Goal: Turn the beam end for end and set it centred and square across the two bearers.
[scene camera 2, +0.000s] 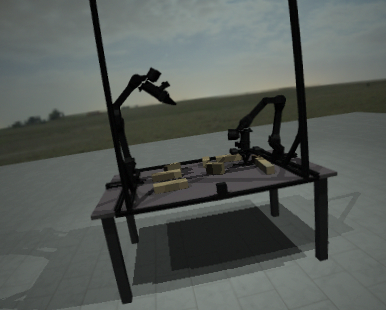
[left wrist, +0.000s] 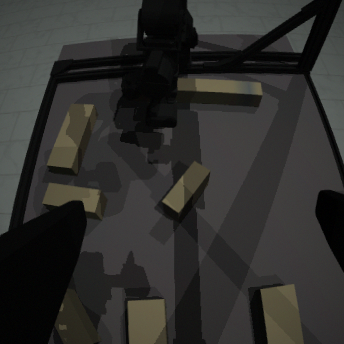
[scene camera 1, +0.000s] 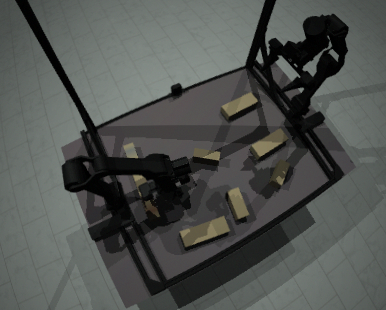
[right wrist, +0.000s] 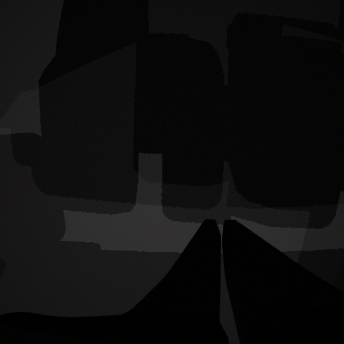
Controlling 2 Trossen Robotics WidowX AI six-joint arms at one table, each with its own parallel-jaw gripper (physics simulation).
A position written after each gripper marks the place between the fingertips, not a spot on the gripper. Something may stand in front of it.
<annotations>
The left gripper (scene camera 1: 270, 81) is open, with nothing in its grasp. The right gripper (scene camera 1: 167, 190) is shut, with nothing in its grasp. Also in view: a beam (left wrist: 194, 90).
</annotations>
